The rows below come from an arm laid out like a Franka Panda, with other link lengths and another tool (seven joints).
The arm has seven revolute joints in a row. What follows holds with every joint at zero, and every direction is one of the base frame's. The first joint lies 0.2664 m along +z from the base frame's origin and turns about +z. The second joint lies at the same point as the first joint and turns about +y. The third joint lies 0.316 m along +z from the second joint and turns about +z. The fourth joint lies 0.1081 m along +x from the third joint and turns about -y. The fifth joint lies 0.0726 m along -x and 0.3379 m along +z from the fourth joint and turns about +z. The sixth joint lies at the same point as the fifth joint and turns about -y. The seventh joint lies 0.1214 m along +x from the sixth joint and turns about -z. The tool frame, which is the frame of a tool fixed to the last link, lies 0.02 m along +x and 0.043 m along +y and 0.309 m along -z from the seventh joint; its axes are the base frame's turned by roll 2.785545, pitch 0 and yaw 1.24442 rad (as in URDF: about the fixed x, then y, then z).
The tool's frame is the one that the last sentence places.
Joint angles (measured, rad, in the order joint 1, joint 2, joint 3, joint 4, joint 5, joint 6, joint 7), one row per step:
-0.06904, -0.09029, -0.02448, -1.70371, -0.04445, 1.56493, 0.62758
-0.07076, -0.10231, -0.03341, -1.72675, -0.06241, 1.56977, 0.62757
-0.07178, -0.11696, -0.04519, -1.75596, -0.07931, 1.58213, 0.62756
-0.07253, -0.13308, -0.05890, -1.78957, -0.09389, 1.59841, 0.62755
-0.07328, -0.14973, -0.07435, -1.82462, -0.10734, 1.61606, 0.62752
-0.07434, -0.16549, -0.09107, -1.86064, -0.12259, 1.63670, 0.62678
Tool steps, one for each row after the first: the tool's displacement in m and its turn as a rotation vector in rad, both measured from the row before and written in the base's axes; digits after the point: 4 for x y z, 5 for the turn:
-0.0063, -0.0110, -0.0039, -0.01603, 0.00783, -0.00942
-0.0060, -0.0117, -0.0043, -0.01461, 0.00392, -0.01074
-0.0064, -0.0115, -0.0051, -0.01163, 0.00282, -0.01170
-0.0068, -0.0118, -0.0055, -0.00972, 0.00236, -0.01281
-0.0067, -0.0128, -0.0061, -0.01079, 0.00174, -0.01254

